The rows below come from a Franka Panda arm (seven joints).
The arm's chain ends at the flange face. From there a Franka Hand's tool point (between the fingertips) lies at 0.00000 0.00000 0.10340 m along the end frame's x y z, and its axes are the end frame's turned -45 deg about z.
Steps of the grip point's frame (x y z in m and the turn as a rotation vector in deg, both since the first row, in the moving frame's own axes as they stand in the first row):
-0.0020 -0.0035 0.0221 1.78 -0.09 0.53
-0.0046 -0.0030 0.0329 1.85 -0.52 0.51
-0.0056 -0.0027 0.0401 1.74 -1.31 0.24
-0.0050 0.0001 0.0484 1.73 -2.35 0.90
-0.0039 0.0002 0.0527 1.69 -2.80 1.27
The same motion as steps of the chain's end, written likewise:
-0.0015 0.0011 0.0222 1.20 -1.32 0.53
-0.0024 0.0028 0.0330 0.94 -1.68 0.51
-0.0020 0.0026 0.0402 0.30 -2.16 0.24
0.0017 0.0029 0.0485 -0.44 -2.88 0.90
0.0031 0.0015 0.0529 -0.78 -3.17 1.27

